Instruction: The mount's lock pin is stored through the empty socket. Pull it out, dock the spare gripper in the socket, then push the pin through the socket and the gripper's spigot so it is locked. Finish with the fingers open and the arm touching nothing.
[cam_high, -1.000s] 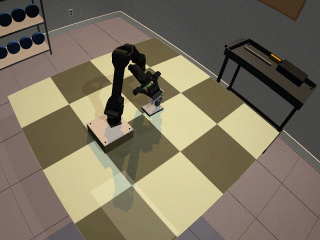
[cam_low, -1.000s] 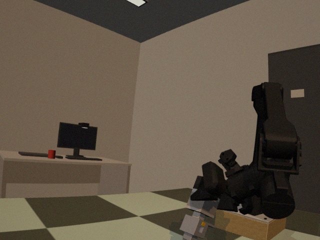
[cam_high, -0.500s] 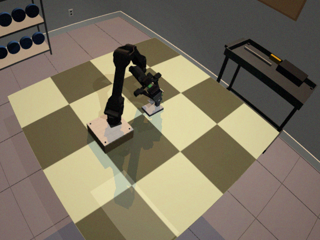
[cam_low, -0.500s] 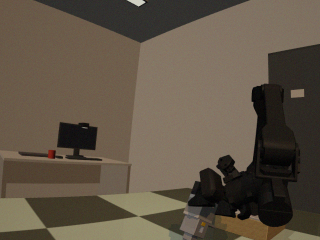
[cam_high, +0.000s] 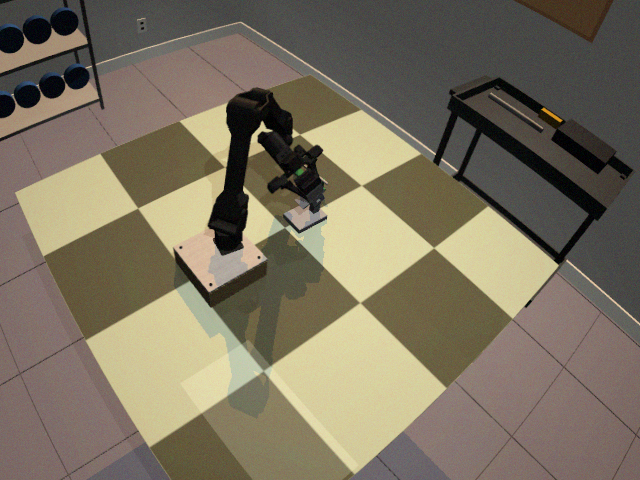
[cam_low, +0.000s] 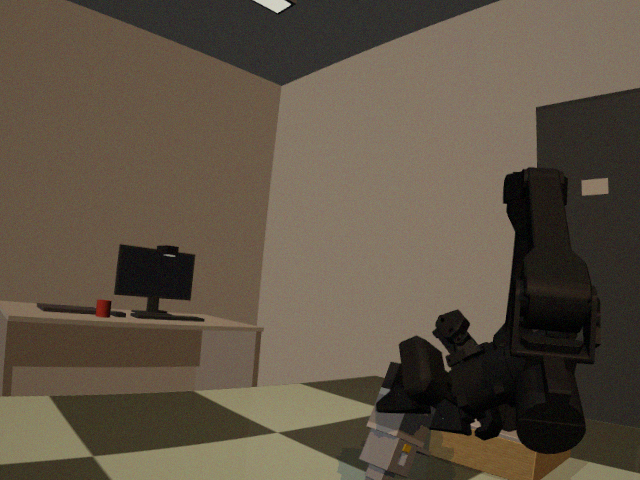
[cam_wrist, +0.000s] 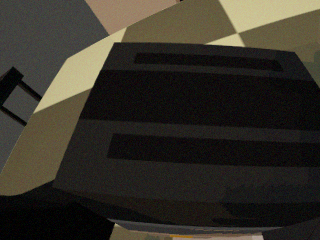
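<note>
Right now the spare gripper is 20 mm to the left of my gripper tip. The rest, counted from my gripper tip: mount block 20 mm to the left, 70 mm below; green strip 80 mm ahead, 160 mm to the left, 100 mm below.
</note>
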